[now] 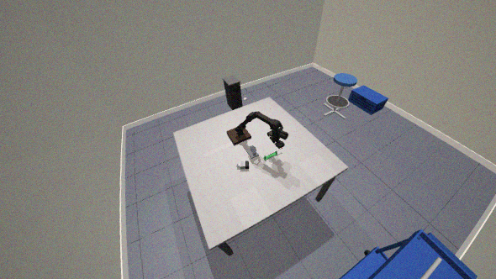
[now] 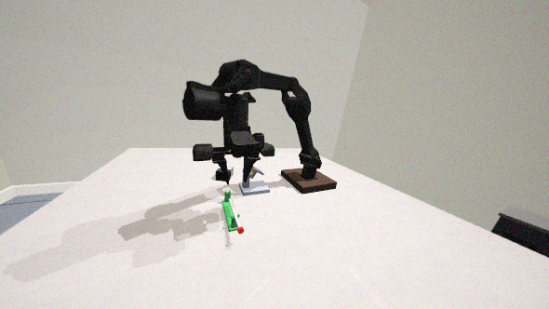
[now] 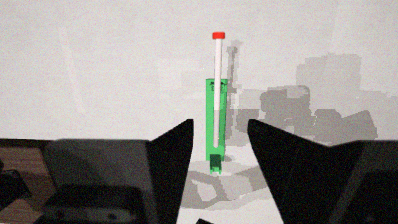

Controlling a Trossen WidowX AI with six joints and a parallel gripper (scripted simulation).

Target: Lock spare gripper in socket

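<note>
The green pin rest is 11 cm below my gripper tip and 5 cm to the right of it. The rest, counted from my gripper tip: spare gripper: 32 cm to the right, 11 cm below, 7 cm behind; then socket: 16 cm to the right, 13 cm behind, 8 cm below.
</note>
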